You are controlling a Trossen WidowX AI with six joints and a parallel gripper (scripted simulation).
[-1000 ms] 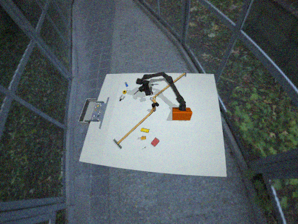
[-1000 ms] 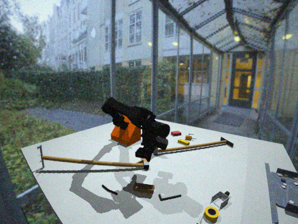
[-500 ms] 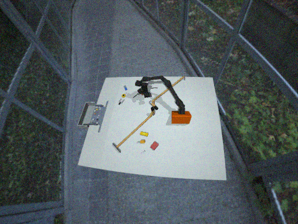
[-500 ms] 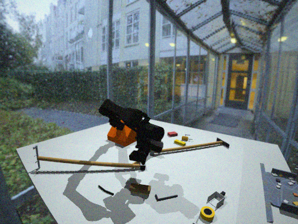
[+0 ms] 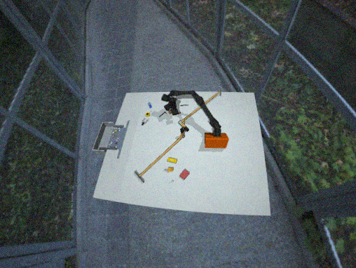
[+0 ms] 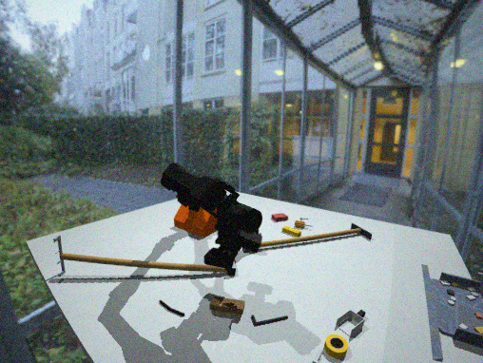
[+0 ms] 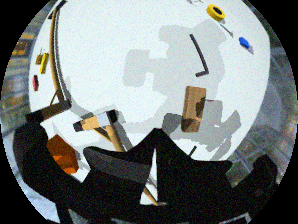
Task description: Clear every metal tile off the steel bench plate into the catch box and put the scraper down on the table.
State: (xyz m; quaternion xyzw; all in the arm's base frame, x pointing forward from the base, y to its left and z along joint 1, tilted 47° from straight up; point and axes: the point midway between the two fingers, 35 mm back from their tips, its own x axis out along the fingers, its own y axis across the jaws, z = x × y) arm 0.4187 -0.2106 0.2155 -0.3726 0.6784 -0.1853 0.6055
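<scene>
Now: gripper tip 10 mm past the yellow block, 510 mm to the right of it and 60 mm above it. From my gripper tip the other things lie so: yellow tape roll (320 mm ahead, 30 mm to the right, 70 mm below); hex key (130 mm ahead, 40 mm to the right, 80 mm below); wooden block (40 mm ahead, 60 mm to the right, 70 mm below).
</scene>
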